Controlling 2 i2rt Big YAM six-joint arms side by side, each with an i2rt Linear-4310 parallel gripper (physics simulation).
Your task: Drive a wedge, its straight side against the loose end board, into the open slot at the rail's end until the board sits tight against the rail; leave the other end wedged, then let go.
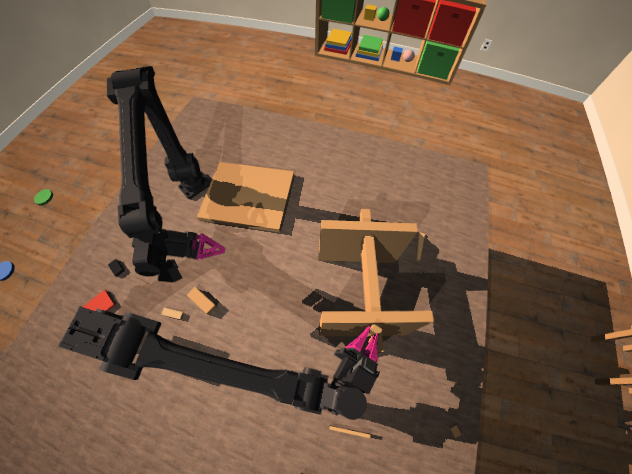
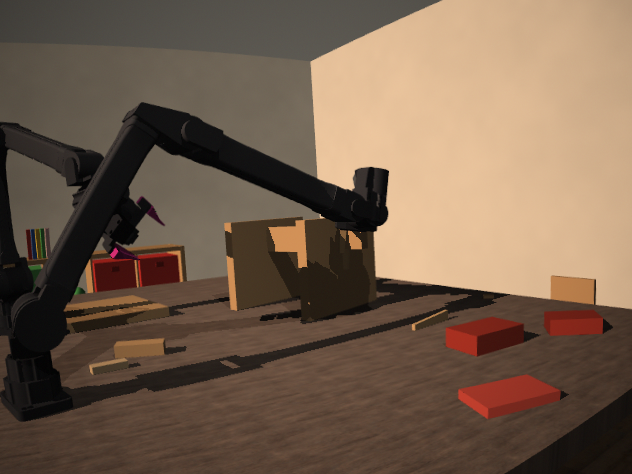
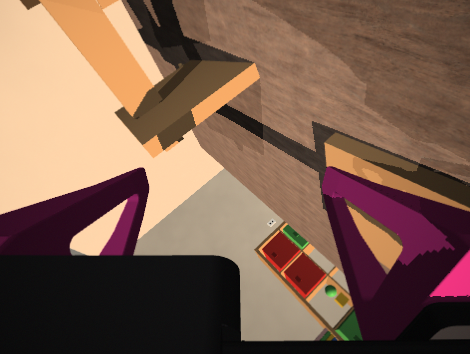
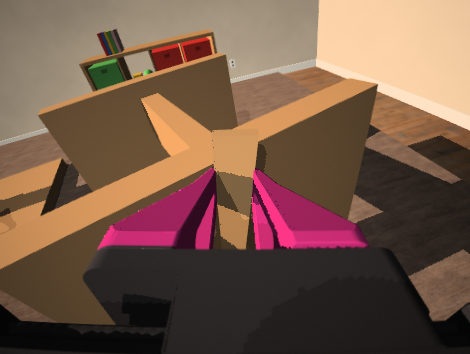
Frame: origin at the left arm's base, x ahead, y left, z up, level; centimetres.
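Seen in the pictures: left gripper, fingertip midpoint: (image 1: 220, 249) (image 2: 150, 241) (image 3: 235, 177); right gripper, fingertip midpoint: (image 1: 373, 329) (image 4: 234, 177); left arm's base, link origin: (image 1: 195, 186) (image 2: 12, 330); right arm's base, link origin: (image 2: 36, 404).
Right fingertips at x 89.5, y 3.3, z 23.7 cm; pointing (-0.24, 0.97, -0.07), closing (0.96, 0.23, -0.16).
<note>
Pixels of each thing's middle, then the offset from my right fingertips to it. "*": a spot on its surface instead.
- rail, body centre: (image 4: 182, 142) (image 3: 106, 52) (image 2: 300, 238) (image 1: 369, 275) dy +12.2, dx -10.4, dz -5.2 cm
- wedge, body centre: (image 4: 238, 220) (image 2: 343, 230) (image 1: 368, 333) dy -0.8, dx +0.0, dz -2.9 cm
- far board, body centre: (image 4: 166, 146) (image 3: 176, 97) (image 2: 268, 260) (image 1: 362, 243) dy +21.5, dx -19.9, dz -11.7 cm
- end, surface spot: (image 1: 365, 214) * dy +25.5, dx -24.3, dz -2.8 cm
- flat wooden panel, body centre: (image 3: 423, 242) (image 2: 96, 313) (image 1: 247, 194) dy +9.5, dx -69.3, dz -22.4 cm
- thin stick, body centre: (image 2: 430, 319) (image 1: 349, 431) dy -21.0, dx +15.8, dz -22.6 cm
The rail (image 1: 371, 275) (image 3: 95, 55) (image 4: 172, 120) joins two upright boards. The near board (image 1: 403, 317) (image 2: 339, 275) (image 4: 320, 145) has my right gripper (image 1: 372, 334) (image 4: 234, 177) at its outer face, shut on a wedge (image 1: 376, 329) (image 4: 235, 150). The wedge is upright beside this board; whether it is in a slot is hidden. The far board (image 1: 352, 244) (image 2: 260, 265) (image 3: 220, 82) (image 4: 130, 120) has the rail's other end (image 1: 365, 214) sticking out behind it. My left gripper (image 1: 222, 249) (image 2: 151, 242) (image 3: 235, 177) is open and empty, far left of the boards.
A flat wooden panel (image 1: 250, 178) lies behind the left gripper. Two small wooden blocks (image 1: 202, 300) (image 1: 172, 313) lie near the right arm's base. A thin stick (image 1: 350, 431) (image 2: 430, 319) lies in front of the near board. Red blocks (image 2: 484, 335) (image 2: 572, 322) (image 2: 508, 395) lie at the right.
</note>
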